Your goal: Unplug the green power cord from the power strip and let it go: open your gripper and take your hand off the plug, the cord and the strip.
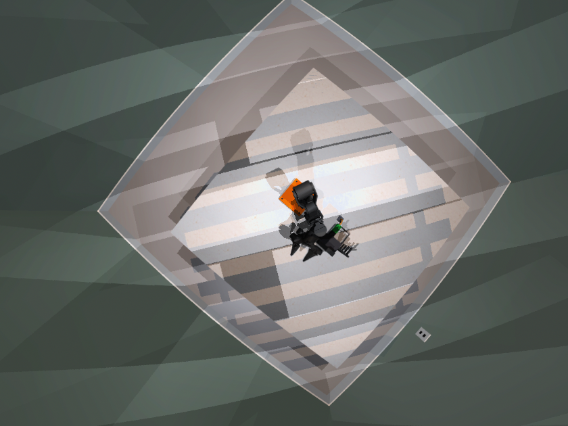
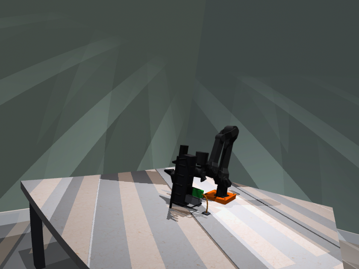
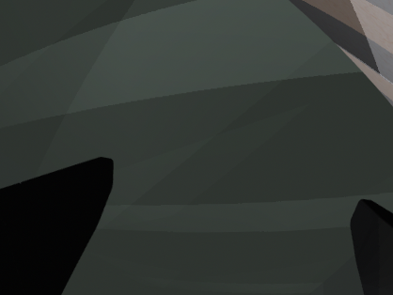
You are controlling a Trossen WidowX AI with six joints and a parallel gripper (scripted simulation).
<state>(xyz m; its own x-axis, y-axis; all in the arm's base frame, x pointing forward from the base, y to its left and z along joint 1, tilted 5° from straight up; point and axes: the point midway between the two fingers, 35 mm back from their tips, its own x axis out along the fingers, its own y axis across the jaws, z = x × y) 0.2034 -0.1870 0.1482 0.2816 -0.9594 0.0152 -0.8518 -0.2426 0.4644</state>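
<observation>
The green plug lies 30 mm ahead of my gripper tip, 240 mm to the left of it and 50 mm below it.
</observation>
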